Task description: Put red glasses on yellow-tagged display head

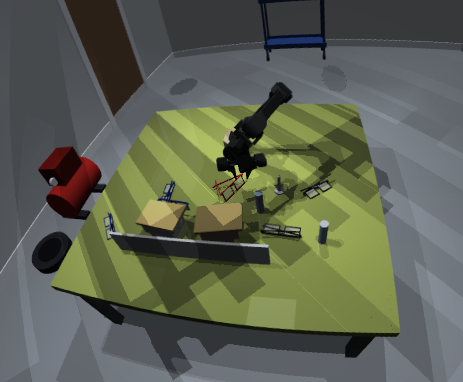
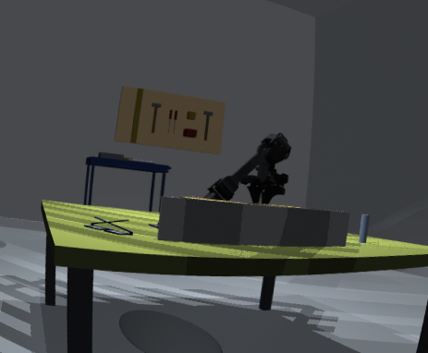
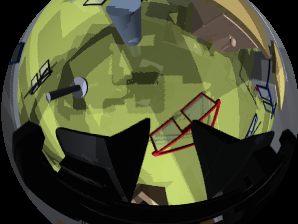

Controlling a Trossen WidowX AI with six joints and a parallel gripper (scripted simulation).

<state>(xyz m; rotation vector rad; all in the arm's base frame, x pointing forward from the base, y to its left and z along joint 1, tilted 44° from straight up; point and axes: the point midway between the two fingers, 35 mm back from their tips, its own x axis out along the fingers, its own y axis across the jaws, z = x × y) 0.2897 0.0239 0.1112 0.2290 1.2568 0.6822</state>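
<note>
Now: the grey post 150 mm to the left of my gripper tip, 60 mm below it and 20 mm behind it. The rest, counted from my gripper tip: grey board: 330 mm ahead, 150 mm to the right, 30 mm below; tan head: 190 mm ahead, 40 mm to the right, 30 mm below.
</note>
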